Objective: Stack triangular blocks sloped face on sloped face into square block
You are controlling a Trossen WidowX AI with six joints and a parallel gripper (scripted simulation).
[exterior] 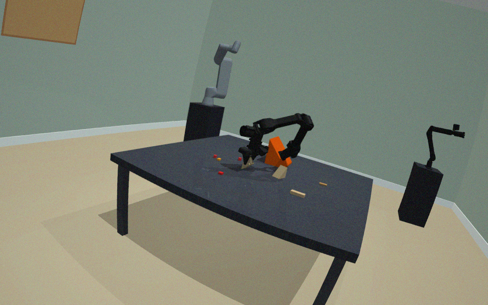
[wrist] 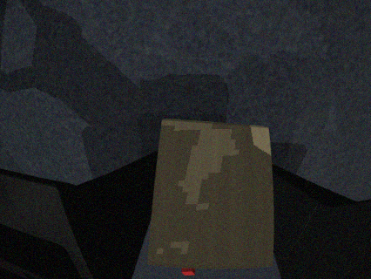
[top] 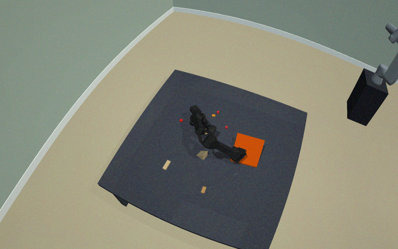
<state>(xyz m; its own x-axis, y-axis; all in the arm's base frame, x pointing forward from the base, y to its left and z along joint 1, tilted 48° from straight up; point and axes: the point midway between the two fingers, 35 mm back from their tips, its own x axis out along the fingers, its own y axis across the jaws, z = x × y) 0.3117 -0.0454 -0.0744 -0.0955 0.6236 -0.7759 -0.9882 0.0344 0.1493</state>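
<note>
Now: the tan triangular block 10 mm to the left of my gripper tip and 10 mm above it. Also, from my gripper tip: orange piece 180 mm to the right, 30 mm below.
</note>
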